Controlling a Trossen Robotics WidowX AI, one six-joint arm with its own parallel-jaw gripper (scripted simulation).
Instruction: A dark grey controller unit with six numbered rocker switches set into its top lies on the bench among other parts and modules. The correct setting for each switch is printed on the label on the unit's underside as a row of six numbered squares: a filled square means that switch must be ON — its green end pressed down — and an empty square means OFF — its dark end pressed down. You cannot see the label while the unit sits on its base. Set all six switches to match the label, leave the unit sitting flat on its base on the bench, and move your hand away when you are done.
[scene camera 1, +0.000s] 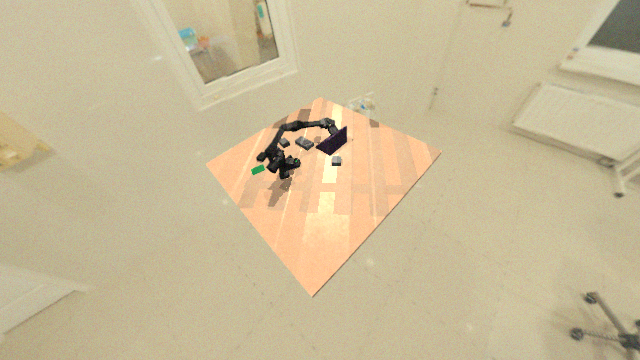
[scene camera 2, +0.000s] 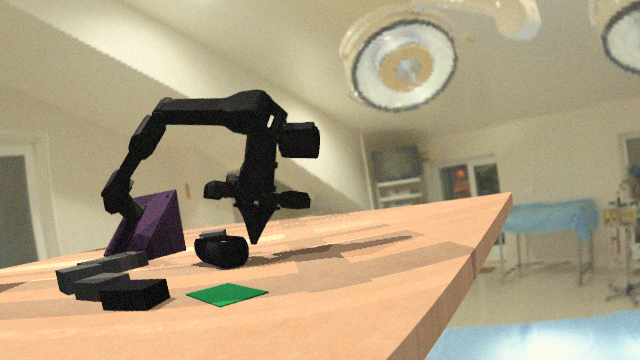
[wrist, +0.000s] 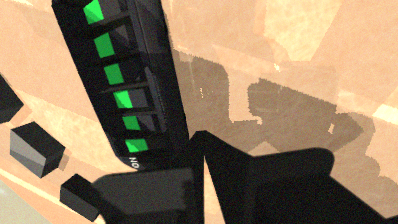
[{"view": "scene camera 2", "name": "gripper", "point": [253, 244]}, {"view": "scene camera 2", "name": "flat green plate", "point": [225, 294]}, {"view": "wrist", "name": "gripper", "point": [201, 135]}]
